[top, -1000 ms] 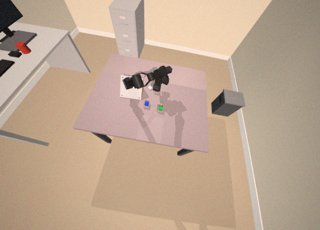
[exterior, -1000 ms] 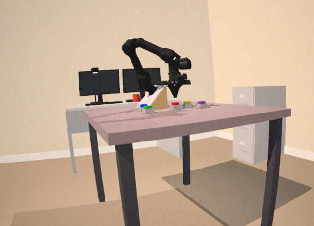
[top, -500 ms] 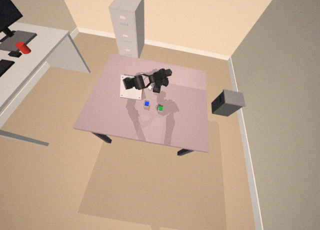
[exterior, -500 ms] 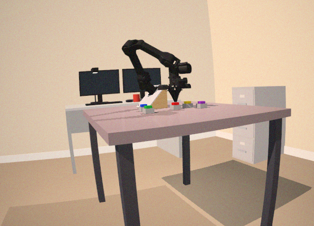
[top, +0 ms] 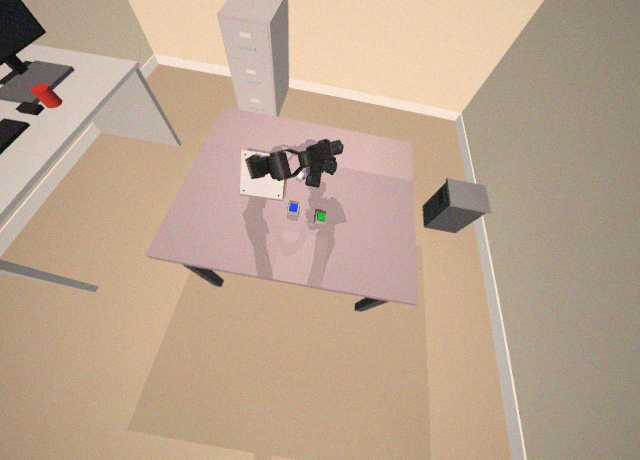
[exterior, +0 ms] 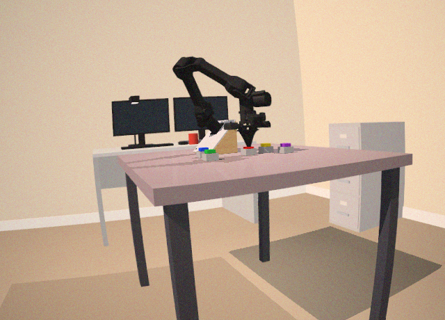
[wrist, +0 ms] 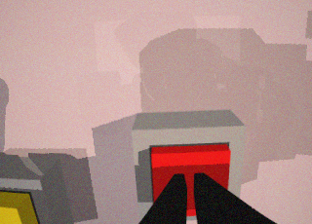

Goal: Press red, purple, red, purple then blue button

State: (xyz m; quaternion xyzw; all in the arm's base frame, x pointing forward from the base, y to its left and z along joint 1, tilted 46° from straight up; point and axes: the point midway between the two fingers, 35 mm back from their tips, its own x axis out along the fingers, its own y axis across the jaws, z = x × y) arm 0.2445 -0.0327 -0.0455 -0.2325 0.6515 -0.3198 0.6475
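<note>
Now: gripper tip 1 cm above the red button. The rest, counted from my gripper tip: yellow button (10 cm to the left, 2 cm behind); purple button (13 cm to the left, 7 cm ahead); blue button (16 cm to the right, 8 cm behind).
</note>
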